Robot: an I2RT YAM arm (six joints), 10 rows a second.
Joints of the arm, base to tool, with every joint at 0 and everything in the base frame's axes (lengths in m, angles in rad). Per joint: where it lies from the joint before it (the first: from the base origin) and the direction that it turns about. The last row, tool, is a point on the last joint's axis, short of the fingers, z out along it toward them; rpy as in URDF.
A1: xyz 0 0 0.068 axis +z
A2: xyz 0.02 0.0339 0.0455 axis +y
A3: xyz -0.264 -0.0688 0 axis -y
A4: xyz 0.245 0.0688 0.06 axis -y
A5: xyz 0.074 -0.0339 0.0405 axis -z
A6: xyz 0.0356 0 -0.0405 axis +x
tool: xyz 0 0 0 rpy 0 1.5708 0
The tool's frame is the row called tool.
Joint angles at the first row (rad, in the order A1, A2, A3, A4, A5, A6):
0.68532, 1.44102, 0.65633, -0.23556, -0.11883, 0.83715
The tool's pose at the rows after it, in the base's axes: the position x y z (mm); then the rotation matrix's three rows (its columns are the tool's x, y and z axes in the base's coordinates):
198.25 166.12 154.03; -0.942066 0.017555 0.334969; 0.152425 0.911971 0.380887; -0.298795 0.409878 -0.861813
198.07 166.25 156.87; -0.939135 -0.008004 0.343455; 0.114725 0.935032 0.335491; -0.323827 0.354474 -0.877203
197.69 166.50 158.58; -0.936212 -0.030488 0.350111; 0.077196 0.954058 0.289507; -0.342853 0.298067 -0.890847
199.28 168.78 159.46; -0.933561 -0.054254 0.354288; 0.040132 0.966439 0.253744; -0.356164 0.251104 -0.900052
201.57 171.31 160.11; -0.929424 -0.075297 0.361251; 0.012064 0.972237 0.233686; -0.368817 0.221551 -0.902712
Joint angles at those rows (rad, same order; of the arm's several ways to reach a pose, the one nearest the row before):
0.68609, 1.43952, 0.67389, -0.27904, -0.08259, 0.79977
0.69295, 1.43948, 0.69371, -0.32561, -0.03872, 0.75971
0.70057, 1.44294, 0.71089, -0.36718, 0.00438, 0.72422
0.70784, 1.45858, 0.73300, -0.39577, 0.03758, 0.69182
0.71240, 1.47346, 0.75058, -0.40686, 0.05932, 0.66586

